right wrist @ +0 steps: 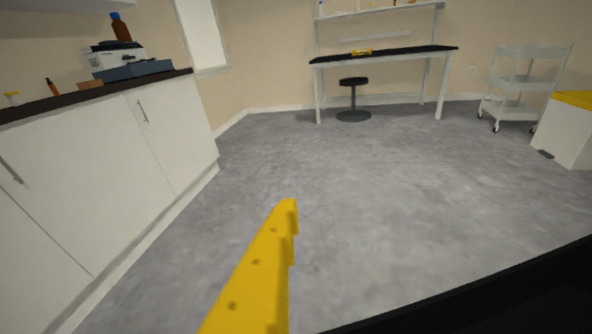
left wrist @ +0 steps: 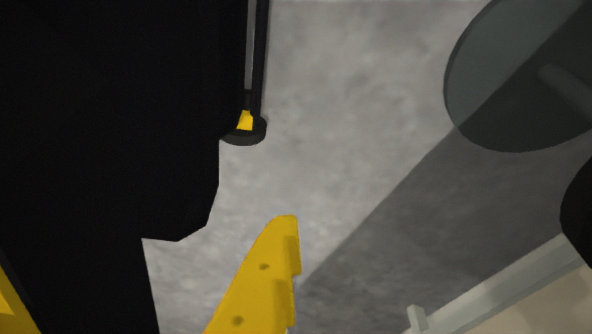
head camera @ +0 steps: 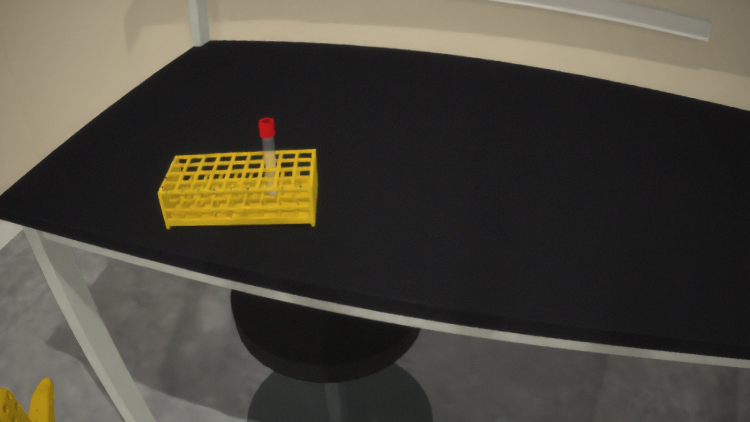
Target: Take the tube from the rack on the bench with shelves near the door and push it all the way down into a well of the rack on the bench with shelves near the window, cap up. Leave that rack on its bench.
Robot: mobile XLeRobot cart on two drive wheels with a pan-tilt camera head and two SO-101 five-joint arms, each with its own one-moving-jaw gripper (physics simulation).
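Frame: origin at the left arm's base, x ahead, y left, z up, level; metres.
Seen in the pictures: left end effector, tool point: (left wrist: 298, 236); right end effector, tool point: (right wrist: 296, 211).
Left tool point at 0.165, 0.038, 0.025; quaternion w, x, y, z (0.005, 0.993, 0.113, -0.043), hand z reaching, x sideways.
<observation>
Pixels of each thing's top centre, then the offset from my left tool point to it, as dx, dy, dz. "spot": a spot on its surface instead. Level surfaces: height alone.
- tube, middle of its top: (head camera: 266, 120) +0.486, -0.142, +0.082
- yellow rack, middle of its top: (head camera: 236, 170) +0.479, -0.099, +0.020
- black bench top, its level: dz -0.037
- far bench, its level: dz -0.044
- pale leg, surface spot: (head camera: 83, 314) spot: +0.560, +0.278, -0.316
The tube (head camera: 268, 149) with a red cap stands cap up in a yellow rack (head camera: 241, 223), right of the rack's middle, on the black bench top (head camera: 472, 183). My left gripper (head camera: 25, 387) shows low at the left corner in the head view, in front of and below the bench edge, far from the rack, its jaws open in a V. Its notched jaw also shows in the left wrist view, over the floor. My right gripper (right wrist: 287, 206) is fully open, with one notched jaw in view over the floor. Another yellow rack (right wrist: 361, 52) is small on the far bench (right wrist: 400, 52) beside the window.
A stool (head camera: 325, 346) (right wrist: 353, 82) shows at each bench. A pale leg (head camera: 83, 314) supports the near bench's left end. In the right wrist view, a white cabinet (right wrist: 90, 175) is at left and a cart (right wrist: 522, 82) at right. A black body (left wrist: 110, 125) fills the left wrist view's left side.
</observation>
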